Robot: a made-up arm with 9 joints.
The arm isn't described. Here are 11 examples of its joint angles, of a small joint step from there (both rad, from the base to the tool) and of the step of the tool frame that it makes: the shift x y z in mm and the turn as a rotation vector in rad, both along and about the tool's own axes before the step.
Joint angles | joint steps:
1: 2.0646 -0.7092 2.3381 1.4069 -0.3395 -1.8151 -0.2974 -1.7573 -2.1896 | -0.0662 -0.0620 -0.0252 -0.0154 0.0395 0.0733 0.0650 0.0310 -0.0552
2: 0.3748 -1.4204 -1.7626 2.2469 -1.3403 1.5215 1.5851 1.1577 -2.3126 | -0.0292 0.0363 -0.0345 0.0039 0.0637 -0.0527 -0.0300 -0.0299 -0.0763
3: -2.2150 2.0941 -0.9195 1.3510 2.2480 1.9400 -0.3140 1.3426 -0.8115 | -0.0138 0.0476 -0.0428 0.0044 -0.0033 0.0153 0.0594 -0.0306 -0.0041
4: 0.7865 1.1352 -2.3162 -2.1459 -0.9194 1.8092 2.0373 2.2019 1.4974 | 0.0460 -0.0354 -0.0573 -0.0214 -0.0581 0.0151 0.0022 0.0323 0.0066
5: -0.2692 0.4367 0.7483 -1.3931 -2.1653 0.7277 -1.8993 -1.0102 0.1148 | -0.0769 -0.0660 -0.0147 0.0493 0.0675 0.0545 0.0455 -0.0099 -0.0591
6: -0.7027 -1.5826 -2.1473 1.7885 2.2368 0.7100 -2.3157 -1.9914 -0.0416 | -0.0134 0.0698 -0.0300 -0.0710 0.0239 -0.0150 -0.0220 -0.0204 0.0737
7: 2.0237 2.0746 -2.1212 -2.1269 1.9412 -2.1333 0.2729 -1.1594 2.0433 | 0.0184 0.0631 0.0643 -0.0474 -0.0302 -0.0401 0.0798 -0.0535 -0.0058
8: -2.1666 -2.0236 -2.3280 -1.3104 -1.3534 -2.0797 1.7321 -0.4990 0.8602 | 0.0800 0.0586 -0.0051 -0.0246 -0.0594 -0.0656 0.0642 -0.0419 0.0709
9: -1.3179 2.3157 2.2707 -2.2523 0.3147 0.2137 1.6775 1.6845 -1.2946 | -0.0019 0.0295 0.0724 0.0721 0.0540 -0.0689 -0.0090 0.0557 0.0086
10: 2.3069 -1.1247 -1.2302 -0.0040 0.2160 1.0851 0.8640 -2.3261 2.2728 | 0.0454 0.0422 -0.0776 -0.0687 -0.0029 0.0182 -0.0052 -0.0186 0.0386
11: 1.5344 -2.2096 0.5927 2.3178 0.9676 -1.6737 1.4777 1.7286 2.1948 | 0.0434 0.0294 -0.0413 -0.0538 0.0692 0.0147 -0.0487 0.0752 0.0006
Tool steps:
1: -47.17 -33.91 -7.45 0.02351 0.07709 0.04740
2: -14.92 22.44 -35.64 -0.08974 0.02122 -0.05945
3: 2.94 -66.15 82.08 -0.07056 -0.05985 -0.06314
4: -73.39 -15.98 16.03 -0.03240 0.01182 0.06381
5: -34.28 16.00 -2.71 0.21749 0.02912 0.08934
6: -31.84 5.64 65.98 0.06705 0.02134 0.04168
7: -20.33 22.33 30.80 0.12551 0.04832 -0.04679
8: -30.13 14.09 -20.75 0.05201 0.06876 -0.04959
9: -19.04 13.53 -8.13 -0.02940 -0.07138 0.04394
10: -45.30 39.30 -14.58 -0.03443 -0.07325 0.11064
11: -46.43 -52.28 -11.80 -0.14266 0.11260 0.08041
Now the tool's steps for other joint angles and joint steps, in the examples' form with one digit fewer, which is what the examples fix.
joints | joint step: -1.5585 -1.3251 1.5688 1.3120 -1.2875 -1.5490 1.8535 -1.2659 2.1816 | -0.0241 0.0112 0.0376 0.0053 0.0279 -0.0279 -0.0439 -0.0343 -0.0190
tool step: 6.0 20.6 6.9 0.0508 -0.0571 0.0270
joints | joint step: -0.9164 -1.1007 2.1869 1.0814 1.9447 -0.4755 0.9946 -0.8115 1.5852 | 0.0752 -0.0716 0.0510 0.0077 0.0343 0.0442 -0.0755 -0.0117 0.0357
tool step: -18.6 -19.9 19.6 0.0131 -0.0613 0.1113
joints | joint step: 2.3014 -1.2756 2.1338 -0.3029 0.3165 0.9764 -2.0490 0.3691 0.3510 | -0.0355 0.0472 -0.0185 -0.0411 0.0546 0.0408 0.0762 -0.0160 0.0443
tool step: -23.8 57.3 -84.2 0.0938 0.0695 0.0601
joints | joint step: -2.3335 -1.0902 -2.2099 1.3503 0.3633 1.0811 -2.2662 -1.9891 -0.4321 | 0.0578 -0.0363 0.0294 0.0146 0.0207 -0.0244 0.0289 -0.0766 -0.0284
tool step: 14.4 40.8 25.5 0.0090 0.0317 -0.0025
